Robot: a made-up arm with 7 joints.
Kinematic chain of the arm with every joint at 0, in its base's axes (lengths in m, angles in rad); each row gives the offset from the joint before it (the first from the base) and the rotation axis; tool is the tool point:
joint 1: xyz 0 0.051 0 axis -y
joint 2: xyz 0 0.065 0 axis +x
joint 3: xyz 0 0 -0.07 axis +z
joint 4: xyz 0 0 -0.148 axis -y
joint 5: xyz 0 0 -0.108 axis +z
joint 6: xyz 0 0 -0.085 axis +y
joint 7: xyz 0 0 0 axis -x
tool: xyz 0 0 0
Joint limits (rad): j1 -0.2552..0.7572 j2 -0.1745..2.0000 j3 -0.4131..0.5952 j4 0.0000..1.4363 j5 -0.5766..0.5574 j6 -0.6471..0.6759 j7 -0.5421..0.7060
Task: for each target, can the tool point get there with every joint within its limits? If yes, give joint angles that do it. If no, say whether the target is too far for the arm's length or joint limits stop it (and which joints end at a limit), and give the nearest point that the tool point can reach.
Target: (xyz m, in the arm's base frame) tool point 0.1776 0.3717 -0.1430
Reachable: yes | joints 0.1226 0.7335 0.4687 1.1732 0.1120 -0.2747 0.4462
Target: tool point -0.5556 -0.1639 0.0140
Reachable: no: too far | nearest point -0.1022 0.0446 -0.3916 | short by 0.643 m
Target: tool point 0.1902 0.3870 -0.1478
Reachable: yes | joints 0.2441 0.7780 0.3841 0.9824 -0.2345 -0.3092 0.5315
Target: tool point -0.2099 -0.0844 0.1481
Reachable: no: joint limits stop it (at a limit: joint 1, joint 2, joint 3, joint 4) | nearest point -0.0216 0.2931 0.2534 | short by 0.435 m
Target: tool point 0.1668 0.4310 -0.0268
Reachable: yes | joints 0.0354 1.4422 0.0483 1.0347 -0.2588 0.4521 0.2446
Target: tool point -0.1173 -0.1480 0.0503
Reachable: no: joint limits stop it (at a limit: joint 1, joint 2, joint 3, joint 4) | nearest point 0.1122 -0.0020 -0.2637 | short by 0.415 m
